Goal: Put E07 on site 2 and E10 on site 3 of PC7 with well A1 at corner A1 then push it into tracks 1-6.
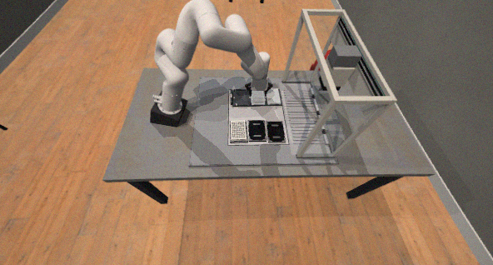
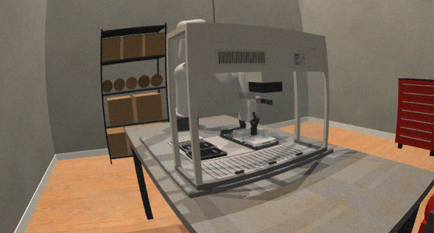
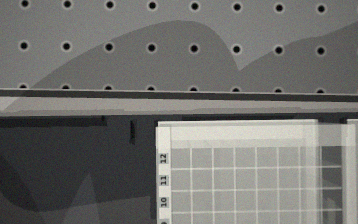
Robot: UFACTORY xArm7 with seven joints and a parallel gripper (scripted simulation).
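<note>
The deep-well block E07 lies 1 cm below my hand. The rest, counted from my hand: nest (26 cm to the right, 9 cm ahead, 4 cm below); then dark plate carrier PC7 (3 cm below, 1 cm behind); then frame post (41 cm to the right, 39 cm ahead, 20 cm above).
</note>
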